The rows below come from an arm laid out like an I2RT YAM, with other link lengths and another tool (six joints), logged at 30 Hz.
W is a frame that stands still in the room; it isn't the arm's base.
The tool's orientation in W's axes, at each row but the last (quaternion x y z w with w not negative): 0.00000, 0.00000, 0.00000, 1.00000; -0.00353, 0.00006, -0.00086, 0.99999; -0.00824, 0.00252, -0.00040, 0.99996; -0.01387, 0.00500, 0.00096, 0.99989; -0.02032, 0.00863, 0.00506, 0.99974; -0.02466, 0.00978, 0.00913, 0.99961; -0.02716, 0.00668, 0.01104, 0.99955; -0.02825, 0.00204, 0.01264, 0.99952
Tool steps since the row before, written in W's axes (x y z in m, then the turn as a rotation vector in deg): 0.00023, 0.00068, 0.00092, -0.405, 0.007, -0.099; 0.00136, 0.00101, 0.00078, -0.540, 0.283, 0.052; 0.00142, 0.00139, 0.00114, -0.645, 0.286, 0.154; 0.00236, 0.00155, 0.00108, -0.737, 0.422, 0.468; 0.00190, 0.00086, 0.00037, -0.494, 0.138, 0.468; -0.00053, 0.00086, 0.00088, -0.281, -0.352, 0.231; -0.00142, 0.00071, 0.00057, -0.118, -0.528, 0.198; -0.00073, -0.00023, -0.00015, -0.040, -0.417, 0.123
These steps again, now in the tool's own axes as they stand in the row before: 0.00023, 0.00068, 0.00092, -0.405, 0.007, -0.099; 0.00136, 0.00101, 0.00079, -0.540, 0.282, 0.054; 0.00141, 0.00137, 0.00117, -0.646, 0.283, 0.155; 0.00235, 0.00151, 0.00115, -0.741, 0.410, 0.472; 0.00190, 0.00082, 0.00044, -0.501, 0.124, 0.465; -0.00053, 0.00083, 0.00091, -0.292, -0.358, 0.208; -0.00141, 0.00071, 0.00059, -0.132, -0.535, 0.167; -0.00073, -0.00020, -0.00017, -0.051, -0.422, 0.099
